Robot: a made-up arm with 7 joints. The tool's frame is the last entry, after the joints.
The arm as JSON. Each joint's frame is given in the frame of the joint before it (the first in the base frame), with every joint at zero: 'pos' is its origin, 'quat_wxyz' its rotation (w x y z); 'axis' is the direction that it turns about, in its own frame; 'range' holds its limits. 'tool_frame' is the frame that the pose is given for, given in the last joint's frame.
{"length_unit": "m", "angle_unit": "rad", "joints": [
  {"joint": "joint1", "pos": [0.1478, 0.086, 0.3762], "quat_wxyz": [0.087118, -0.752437, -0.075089, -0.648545], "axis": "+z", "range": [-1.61, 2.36]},
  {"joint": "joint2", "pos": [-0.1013, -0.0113, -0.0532], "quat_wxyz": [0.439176, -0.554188, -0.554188, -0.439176], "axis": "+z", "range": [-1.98, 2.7]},
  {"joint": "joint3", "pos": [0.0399, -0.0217, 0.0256], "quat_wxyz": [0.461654, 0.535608, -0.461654, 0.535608], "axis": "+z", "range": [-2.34, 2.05]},
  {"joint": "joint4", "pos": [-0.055, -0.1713, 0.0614], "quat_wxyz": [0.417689, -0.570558, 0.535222, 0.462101], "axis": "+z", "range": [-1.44, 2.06]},
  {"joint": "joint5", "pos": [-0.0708, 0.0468, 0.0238], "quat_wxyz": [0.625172, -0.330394, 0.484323, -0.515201], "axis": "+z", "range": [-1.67, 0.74]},
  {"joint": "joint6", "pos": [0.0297, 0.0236, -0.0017], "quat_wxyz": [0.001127, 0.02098, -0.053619, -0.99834], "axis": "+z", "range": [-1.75, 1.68]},
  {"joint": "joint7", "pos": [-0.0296, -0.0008, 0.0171], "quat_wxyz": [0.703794, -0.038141, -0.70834, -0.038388], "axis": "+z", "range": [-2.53, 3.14]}
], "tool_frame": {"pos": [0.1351, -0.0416, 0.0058], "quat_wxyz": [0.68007, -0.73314, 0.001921, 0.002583]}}
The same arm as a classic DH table. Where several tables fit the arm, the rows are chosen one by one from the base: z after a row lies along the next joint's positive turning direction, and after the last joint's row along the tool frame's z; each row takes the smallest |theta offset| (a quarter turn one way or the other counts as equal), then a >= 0, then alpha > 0; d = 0 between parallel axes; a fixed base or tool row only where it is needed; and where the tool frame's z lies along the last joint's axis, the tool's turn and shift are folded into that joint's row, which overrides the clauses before.
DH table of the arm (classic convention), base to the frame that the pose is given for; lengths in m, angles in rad. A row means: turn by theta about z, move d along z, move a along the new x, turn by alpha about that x. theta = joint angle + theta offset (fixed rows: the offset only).
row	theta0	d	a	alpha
base (fixed)	-1.3378	0.3999	-0.0496	-1.7149
joint1	-1.5367	0.1095	-0.1013	-1.8013
joint2	-1.4228	0.014	0.0363	1.5708
joint3	-1.4884	0.0506	0.0689	1.7967
joint4	-0.0721	-0.1221	0.0402	1.2529
joint5	0.657	-0.1764	-0.0363	0.1152
joint6	1.0907	0.114	-0.004	-1.5772
joint7	-1.5703	0.032	0.1351	-1.6459
tool (fixed)	0.0064	-0.0419	0	0
Joint limits (rad, base to tool): -1.61..2.36 -1.98..2.7 -2.34..2.05 -1.44..2.06 -1.67..0.74 -1.75..1.68 -2.53..3.14

